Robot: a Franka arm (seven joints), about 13 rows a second.
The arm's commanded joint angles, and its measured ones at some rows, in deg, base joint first. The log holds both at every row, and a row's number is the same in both.
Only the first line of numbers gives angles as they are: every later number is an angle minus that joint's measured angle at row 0.
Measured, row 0:
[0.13, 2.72, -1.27, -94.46, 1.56, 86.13, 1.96]
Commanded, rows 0 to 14:
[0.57, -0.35, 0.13, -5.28, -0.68, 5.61, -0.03]
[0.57, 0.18, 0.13, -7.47, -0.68, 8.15, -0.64]
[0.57, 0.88, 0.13, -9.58, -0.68, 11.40, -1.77]
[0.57, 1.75, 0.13, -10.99, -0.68, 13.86, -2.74]
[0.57, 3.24, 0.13, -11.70, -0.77, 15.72, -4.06]
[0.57, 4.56, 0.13, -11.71, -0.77, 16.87, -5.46]
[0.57, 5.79, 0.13, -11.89, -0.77, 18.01, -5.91]
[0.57, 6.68, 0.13, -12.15, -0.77, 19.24, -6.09]
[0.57, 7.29, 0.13, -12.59, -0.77, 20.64, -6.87]
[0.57, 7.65, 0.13, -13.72, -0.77, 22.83, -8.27]
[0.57, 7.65, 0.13, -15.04, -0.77, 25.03, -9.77]
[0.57, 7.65, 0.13, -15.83, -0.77, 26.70, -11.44]
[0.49, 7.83, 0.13, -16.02, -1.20, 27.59, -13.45]
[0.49, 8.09, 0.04, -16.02, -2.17, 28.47, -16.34]
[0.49, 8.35, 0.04, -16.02, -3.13, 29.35, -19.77]
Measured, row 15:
[0.32, 8.72, 0.24, -15.36, -1.70, 27.48, -14.74]
